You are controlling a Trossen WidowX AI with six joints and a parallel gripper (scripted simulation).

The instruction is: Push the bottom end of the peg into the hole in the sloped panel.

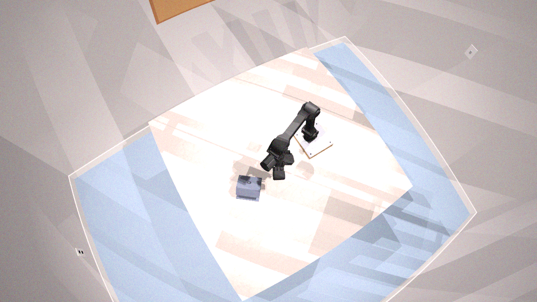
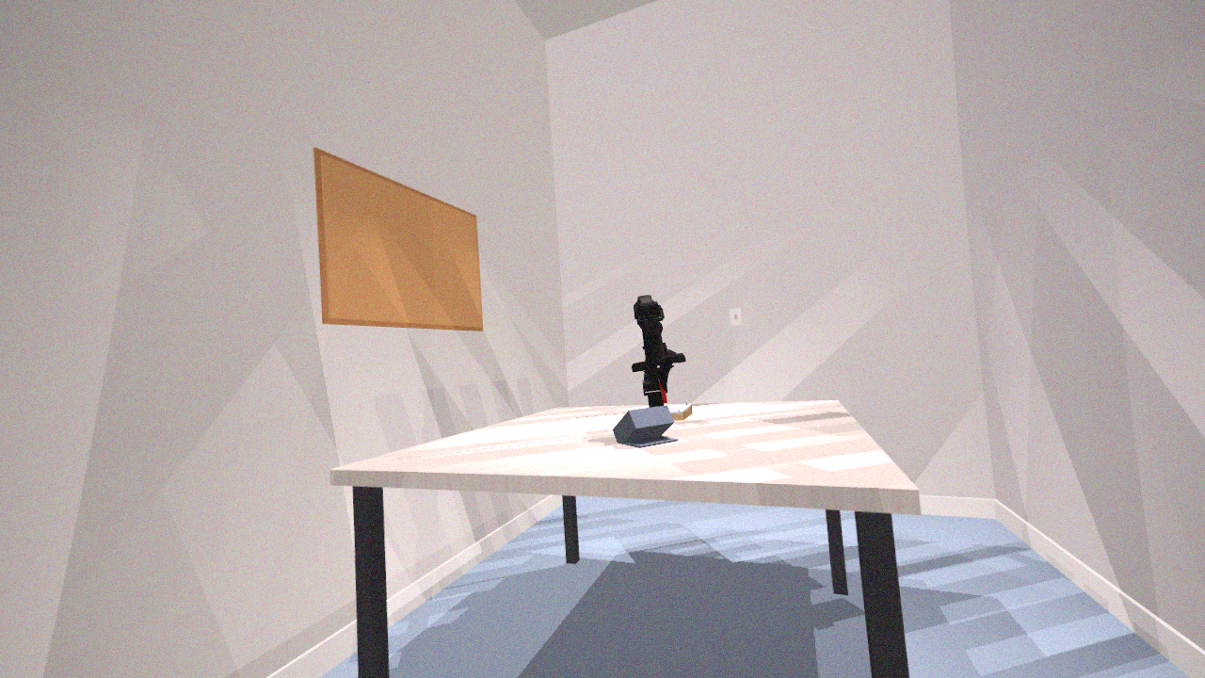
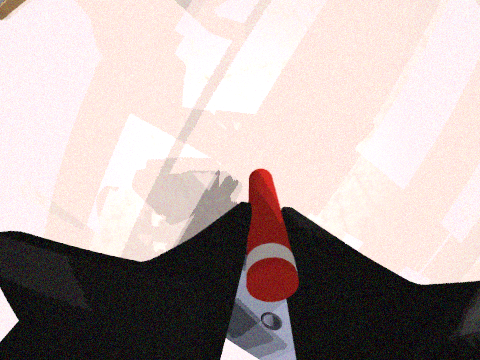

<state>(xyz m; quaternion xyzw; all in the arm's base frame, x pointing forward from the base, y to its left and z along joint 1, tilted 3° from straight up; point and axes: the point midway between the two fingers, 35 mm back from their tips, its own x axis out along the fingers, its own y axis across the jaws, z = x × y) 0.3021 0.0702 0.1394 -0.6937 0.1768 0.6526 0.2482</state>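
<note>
Right now my gripper tip is 16 cm short of the grey sloped panel, 4 cm to the left of it and 9 cm above it. From my gripper tip the other things lie so: red peg 2 cm above.
</note>
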